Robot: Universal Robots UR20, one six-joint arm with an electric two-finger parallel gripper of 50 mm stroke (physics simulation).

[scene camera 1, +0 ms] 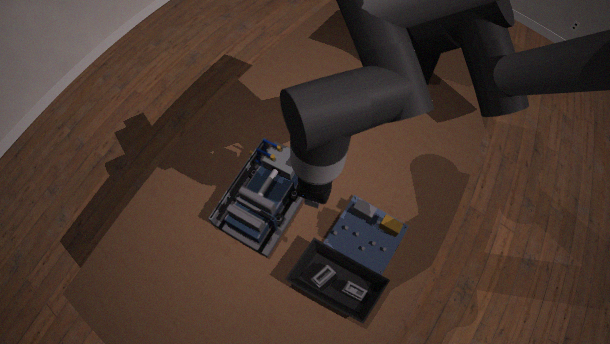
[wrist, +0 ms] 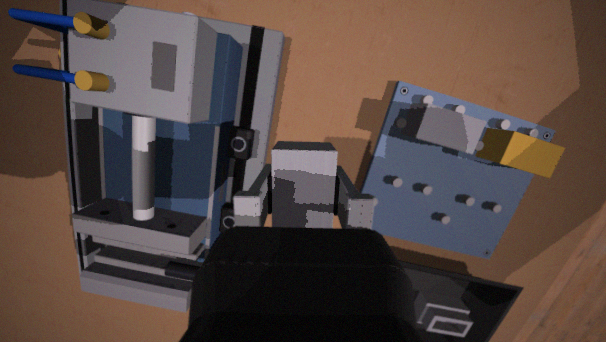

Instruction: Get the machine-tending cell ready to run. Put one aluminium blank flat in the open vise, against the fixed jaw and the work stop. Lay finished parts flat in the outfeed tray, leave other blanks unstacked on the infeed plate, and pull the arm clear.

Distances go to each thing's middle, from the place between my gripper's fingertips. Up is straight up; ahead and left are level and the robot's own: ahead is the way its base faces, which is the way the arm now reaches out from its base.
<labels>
I see my gripper 40 mm past the grey cylinder block (wrist: pixel 125 56), 140 mm to the left of it and 20 mm above it. From my hand the other things lie so: blue infeed plate (scene camera 1: pixel 345 242): 20 mm behind, 170 mm to the left, 90 mm below; then black outfeed tray (scene camera 1: pixel 317 255): 150 mm ahead, 170 mm to the left, 80 mm below; then yellow block (wrist: pixel 510 148): 70 mm behind, 210 mm to the left, 80 mm below.
</labels>
